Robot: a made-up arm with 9 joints. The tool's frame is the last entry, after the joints.
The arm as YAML. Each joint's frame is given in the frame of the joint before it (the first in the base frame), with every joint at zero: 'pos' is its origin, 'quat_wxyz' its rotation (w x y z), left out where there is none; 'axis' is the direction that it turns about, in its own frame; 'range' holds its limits. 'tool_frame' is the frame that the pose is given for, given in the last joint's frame.
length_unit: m
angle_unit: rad
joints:
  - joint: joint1
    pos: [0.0, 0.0, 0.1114]
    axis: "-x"
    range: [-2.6, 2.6]
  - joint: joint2
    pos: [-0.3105, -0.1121, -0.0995]
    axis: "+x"
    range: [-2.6, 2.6]
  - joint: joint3
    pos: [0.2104, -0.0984, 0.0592]
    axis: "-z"
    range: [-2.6, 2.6]
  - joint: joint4
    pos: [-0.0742, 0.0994, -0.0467]
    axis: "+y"
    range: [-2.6, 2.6]
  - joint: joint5
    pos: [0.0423, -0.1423, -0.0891]
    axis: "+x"
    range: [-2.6, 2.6]
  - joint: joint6
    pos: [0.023, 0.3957, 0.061]
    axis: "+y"
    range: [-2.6, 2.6]
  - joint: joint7
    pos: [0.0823, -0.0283, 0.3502]
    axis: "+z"
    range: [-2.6, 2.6]
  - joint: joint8
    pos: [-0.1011, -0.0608, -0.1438]
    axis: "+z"
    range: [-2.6, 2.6]
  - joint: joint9
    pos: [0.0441, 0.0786, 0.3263]
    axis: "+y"
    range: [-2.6, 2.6]
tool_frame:
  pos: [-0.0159, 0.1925, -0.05]
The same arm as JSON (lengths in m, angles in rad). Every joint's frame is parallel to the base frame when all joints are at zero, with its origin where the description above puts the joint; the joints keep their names.
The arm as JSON. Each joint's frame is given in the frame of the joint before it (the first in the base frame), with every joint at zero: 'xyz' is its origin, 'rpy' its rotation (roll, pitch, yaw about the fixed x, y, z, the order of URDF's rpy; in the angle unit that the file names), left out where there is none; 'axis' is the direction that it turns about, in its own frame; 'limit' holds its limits. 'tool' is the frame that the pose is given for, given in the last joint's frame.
{"units": {"length": "m", "angle": "rad"}, "joints": [{"name": "joint1", "type": "revolute", "origin": {"xyz": [0.0, 0.0, 0.1114]}, "axis": "-x", "limit": {"lower": -2.6, "upper": 2.6}}, {"name": "joint2", "type": "revolute", "origin": {"xyz": [-0.3105, -0.1121, -0.0995]}, "axis": "+x", "limit": {"lower": -2.6, "upper": 2.6}}, {"name": "joint3", "type": "revolute", "origin": {"xyz": [0.2104, -0.0984, 0.0592]}, "axis": "-z", "limit": {"lower": -2.6, "upper": 2.6}}, {"name": "joint4", "type": "revolute", "origin": {"xyz": [-0.0742, 0.0994, -0.0467]}, "axis": "+y", "limit": {"lower": -2.6, "upper": 2.6}}, {"name": "joint5", "type": "revolute", "origin": {"xyz": [0.0423, -0.1423, -0.0891]}, "axis": "+x", "limit": {"lower": -2.6, "upper": 2.6}}, {"name": "joint6", "type": "revolute", "origin": {"xyz": [0.023, 0.3957, 0.061]}, "axis": "+y", "limit": {"lower": -2.6, "upper": 2.6}}, {"name": "joint7", "type": "revolute", "origin": {"xyz": [0.0823, -0.0283, 0.3502]}, "axis": "+z", "limit": {"lower": -2.6, "upper": 2.6}}, {"name": "joint8", "type": "revolute", "origin": {"xyz": [-0.1011, -0.0608, -0.1438]}, "axis": "+z", "limit": {"lower": -2.6, "upper": 2.6}}, {"name": "joint9", "type": "revolute", "origin": {"xyz": [0.0441, 0.0786, 0.3263]}, "axis": "+y", "limit": {"lower": -2.6, "upper": 2.6}}], "tool": {"origin": {"xyz": [-0.0159, 0.1925, -0.05]}}}
